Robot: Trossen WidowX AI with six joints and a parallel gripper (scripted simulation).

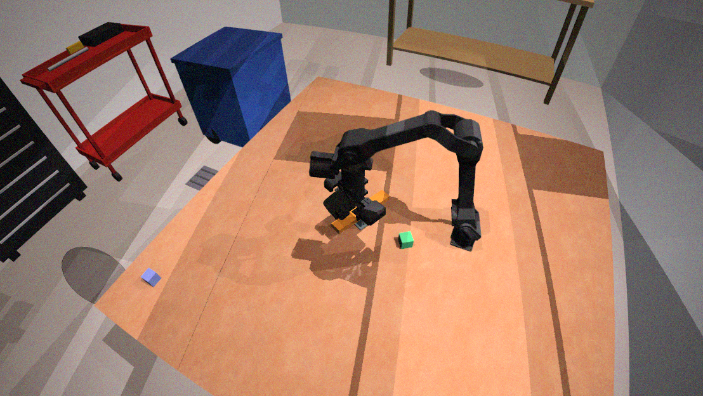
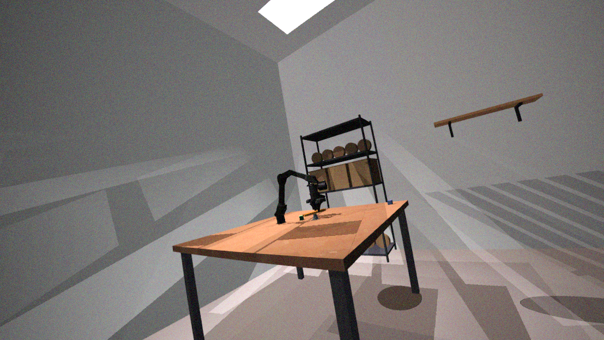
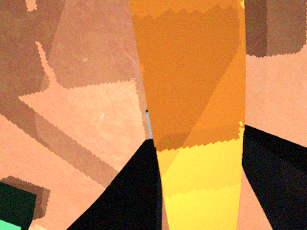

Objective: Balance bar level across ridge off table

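Now: gripper tip 30 mm to the left of the yellow-orange bar and 10 mm past it. Also, from my gripper tip: green cube 150 mm behind, 40 mm below, 10 mm to the right; then purple cube 430 mm ahead, 410 mm to the left, 40 mm below.
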